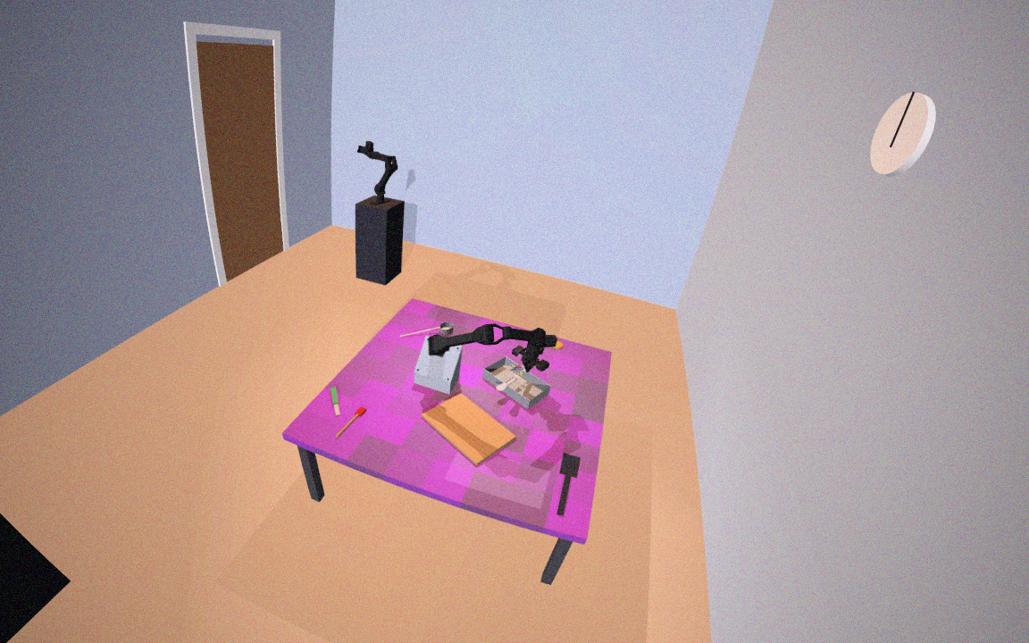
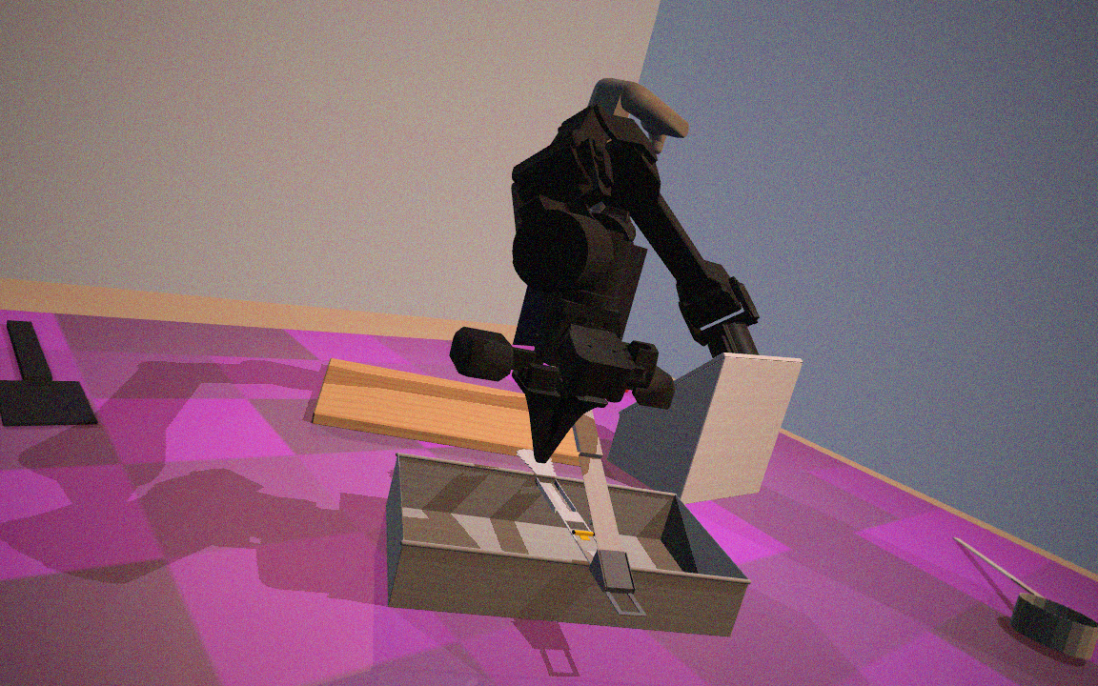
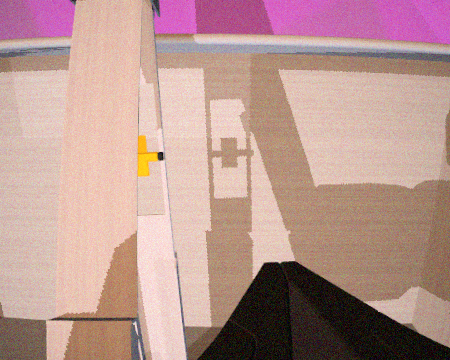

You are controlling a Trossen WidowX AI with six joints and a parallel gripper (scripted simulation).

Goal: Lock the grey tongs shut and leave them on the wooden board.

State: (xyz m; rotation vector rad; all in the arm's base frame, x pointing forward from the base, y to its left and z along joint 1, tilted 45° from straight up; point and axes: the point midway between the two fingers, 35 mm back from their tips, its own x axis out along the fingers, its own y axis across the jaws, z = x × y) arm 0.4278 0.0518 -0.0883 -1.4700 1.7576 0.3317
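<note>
My gripper tip is 30 mm past the lock piece, 40 mm to the right of it and 50 mm above it. Also, from my gripper tip: wooden board: 170 mm behind, 370 mm to the right, 100 mm below; then black spatula: 300 mm ahead, 490 mm to the right, 110 mm below; then roasting tin: 40 mm behind, 80 mm below.
</note>
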